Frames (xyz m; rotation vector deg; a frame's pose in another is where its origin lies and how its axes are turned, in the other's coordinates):
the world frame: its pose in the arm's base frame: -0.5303 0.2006 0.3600 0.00 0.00 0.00
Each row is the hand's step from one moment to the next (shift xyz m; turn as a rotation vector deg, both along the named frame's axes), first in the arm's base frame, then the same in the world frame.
Working: the arm's base frame: its pose in the world frame: 0.5303 -0.2006 -0.3600 0.00 0.00 0.00

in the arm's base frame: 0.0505 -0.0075 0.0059 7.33 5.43 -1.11
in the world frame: 0.0505 -0.0075 0.0059 7.33 5.43 -1.11
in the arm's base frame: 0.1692 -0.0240 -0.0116 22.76 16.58 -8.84
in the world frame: 0.1692 -0.0240 -0.0116 22.76 16.58 -8.84
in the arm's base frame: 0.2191 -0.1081 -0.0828 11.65 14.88 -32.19
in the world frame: 0.2191 -0.1081 -0.0828 11.65 14.88 -32.19
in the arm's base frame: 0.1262 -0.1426 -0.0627 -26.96 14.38 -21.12
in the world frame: 0.1262 -0.1426 -0.0627 -26.96 14.38 -21.12
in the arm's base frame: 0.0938 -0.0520 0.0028 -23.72 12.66 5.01
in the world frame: 0.0938 -0.0520 0.0028 -23.72 12.66 5.01
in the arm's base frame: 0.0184 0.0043 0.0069 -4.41 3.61 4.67
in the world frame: 0.0184 0.0043 0.0069 -4.41 3.61 4.67
